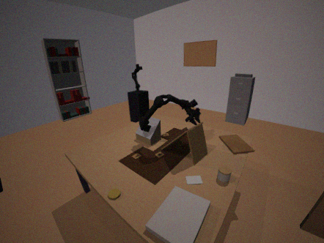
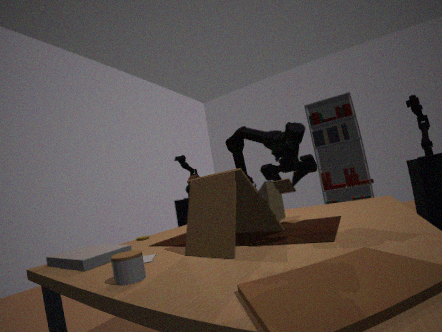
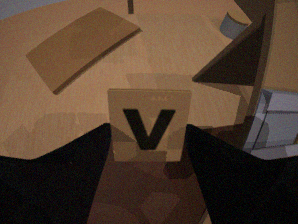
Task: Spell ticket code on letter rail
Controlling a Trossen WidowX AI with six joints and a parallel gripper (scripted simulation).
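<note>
Now: gripper tip 4 cm past the tile marked e and 19 cm to the left of it. Also, from my gripper tip: white ticket (10 cm behind, 20 cm to the right, 7 cm below); then tile marked v (right at my gripper tip); then tile marked t (5 cm behind, 25 cm to the right).
</note>
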